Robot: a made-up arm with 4 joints. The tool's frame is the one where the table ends.
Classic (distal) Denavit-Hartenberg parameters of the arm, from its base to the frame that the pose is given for. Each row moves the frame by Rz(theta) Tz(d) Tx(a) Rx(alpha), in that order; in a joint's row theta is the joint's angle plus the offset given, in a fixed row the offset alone. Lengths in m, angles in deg.
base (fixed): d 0.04  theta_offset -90  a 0  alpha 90
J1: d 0.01  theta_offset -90  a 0.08  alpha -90
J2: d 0.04  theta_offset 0  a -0.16  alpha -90
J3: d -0.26  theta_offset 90  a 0.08  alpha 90
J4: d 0  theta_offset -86.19  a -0.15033  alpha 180
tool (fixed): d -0.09  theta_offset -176.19  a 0  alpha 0
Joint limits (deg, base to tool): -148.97..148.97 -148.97..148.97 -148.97..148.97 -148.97..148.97
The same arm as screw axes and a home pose.
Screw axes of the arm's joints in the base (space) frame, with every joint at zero. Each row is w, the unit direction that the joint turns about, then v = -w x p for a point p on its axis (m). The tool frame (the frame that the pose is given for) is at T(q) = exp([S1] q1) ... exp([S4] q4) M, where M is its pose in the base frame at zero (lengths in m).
S1 = (-1, 0, 0, 0, -0.04, 0)
S2 = (0, -1, 0, -0.04, 0, 0.01)
S3 = (1, 0, 0, 0, 0.12, 0.04)
S4 = (0, 0, -1, -0.04, -0.27, 0)
M: xyz -0.12 0.03 0.03 (m) quaternion w x y z 1 0 0 0
Joint limits (rad, base to tool): -2.6..2.6 -2.6..2.6 -2.6..2.6 -2.6..2.6

